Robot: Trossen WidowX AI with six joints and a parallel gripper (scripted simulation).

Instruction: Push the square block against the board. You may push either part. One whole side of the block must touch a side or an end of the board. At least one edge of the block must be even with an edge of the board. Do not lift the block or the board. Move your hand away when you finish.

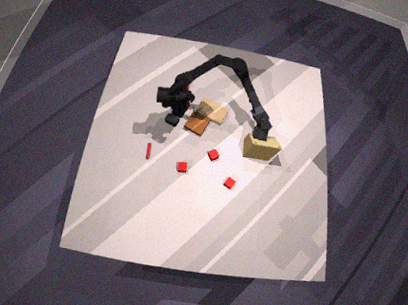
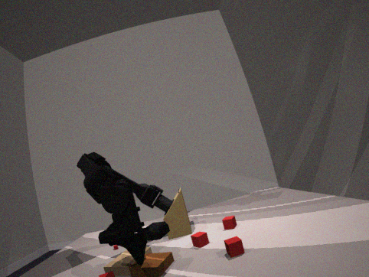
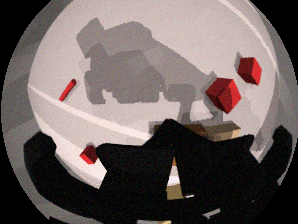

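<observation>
Right now my gripper tip is 90 mm past the square block, 10 mm to the left of it and 40 mm above it. From my gripper tip the other things lie so: thin red stick (100 mm ahead, 200 mm to the left, 50 mm below); pale tan board (150 mm behind, 100 mm to the right, 40 mm below).
</observation>
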